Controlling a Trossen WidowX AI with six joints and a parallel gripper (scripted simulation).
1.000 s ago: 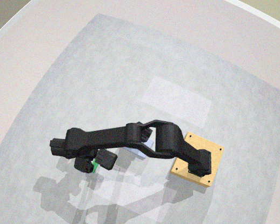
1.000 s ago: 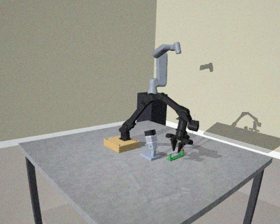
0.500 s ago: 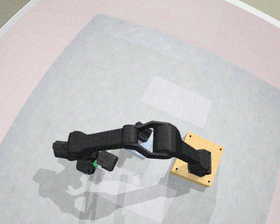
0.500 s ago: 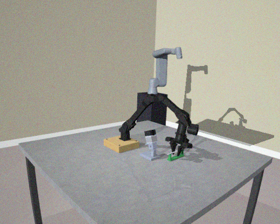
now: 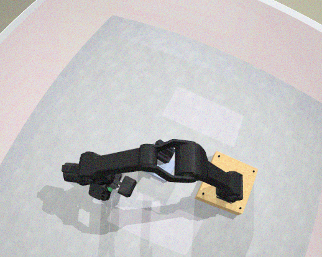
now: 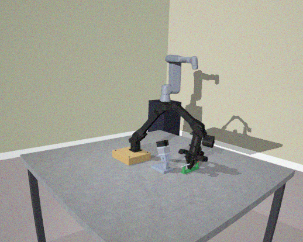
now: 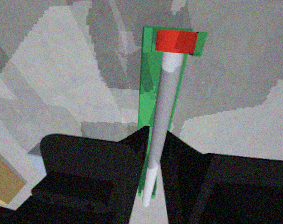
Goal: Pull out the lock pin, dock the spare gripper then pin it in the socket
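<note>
Right now my gripper tip is 1 cm to the right of the narrow green cradle and 1 cm below it. Also, from my gripper tip: spare gripper 11 cm to the right, 11 cm behind, 11 cm above; mount 11 cm to the right, 11 cm behind, 4 cm above.
</note>
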